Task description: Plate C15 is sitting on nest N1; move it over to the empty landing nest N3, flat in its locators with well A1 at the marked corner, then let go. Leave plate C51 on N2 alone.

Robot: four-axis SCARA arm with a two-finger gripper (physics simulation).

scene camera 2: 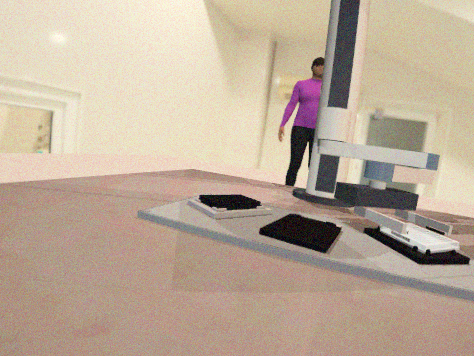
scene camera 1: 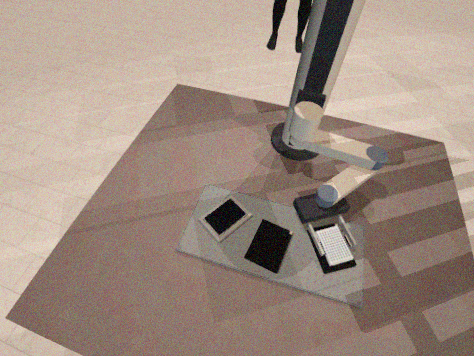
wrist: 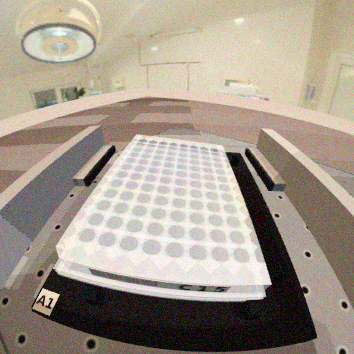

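Plate C15 [scene camera 1: 334,244] [scene camera 2: 420,239] [wrist: 165,200], white with many round wells, lies on the right-hand black nest [scene camera 1: 340,267] [scene camera 2: 442,260] [wrist: 200,332] and looks flat. In the wrist view its C15 label faces the camera, and the nest's A1 tag [wrist: 45,301] is by the plate's near left corner. My gripper [scene camera 1: 338,248] [scene camera 2: 428,231] [wrist: 179,137] is open, its fingers apart from the plate's two long sides. The middle nest [scene camera 1: 269,246] [scene camera 2: 302,232] is black and bears no white plate. Locator contact is partly hidden under the plate.
At the left, a black plate-like block [scene camera 1: 225,216] [scene camera 2: 230,201] sits on a pale base [scene camera 1: 220,237] [scene camera 2: 242,214]; its label is unreadable. All stand on a grey board [scene camera 1: 305,285] [scene camera 2: 240,243]. The arm's column [scene camera 1: 330,50] [scene camera 2: 342,60] rises behind, and a person [scene camera 2: 305,102] stands beyond.
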